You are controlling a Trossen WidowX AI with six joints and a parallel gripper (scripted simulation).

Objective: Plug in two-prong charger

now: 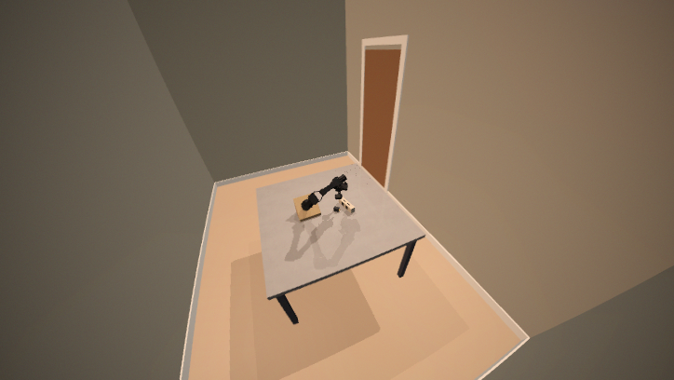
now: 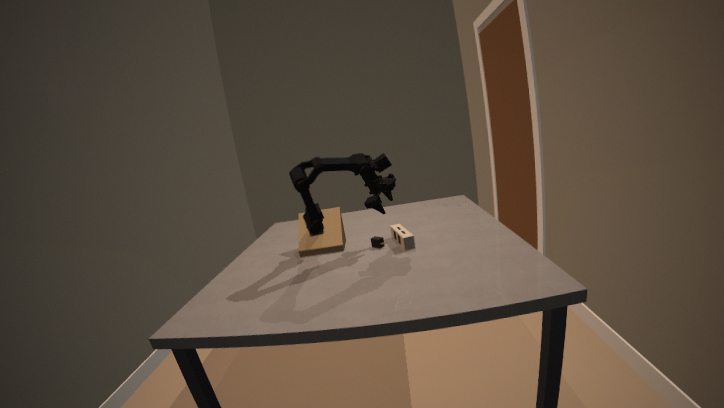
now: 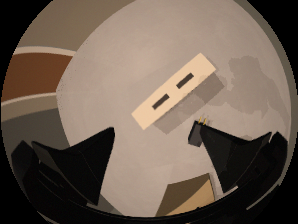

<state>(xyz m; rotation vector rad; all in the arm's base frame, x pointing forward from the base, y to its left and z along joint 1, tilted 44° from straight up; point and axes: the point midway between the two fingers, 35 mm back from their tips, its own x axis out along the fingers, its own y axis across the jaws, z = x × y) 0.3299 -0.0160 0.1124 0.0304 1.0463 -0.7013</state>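
My gripper tip is 14 cm above the charger, 6 cm past it and 3 cm to the left of it.
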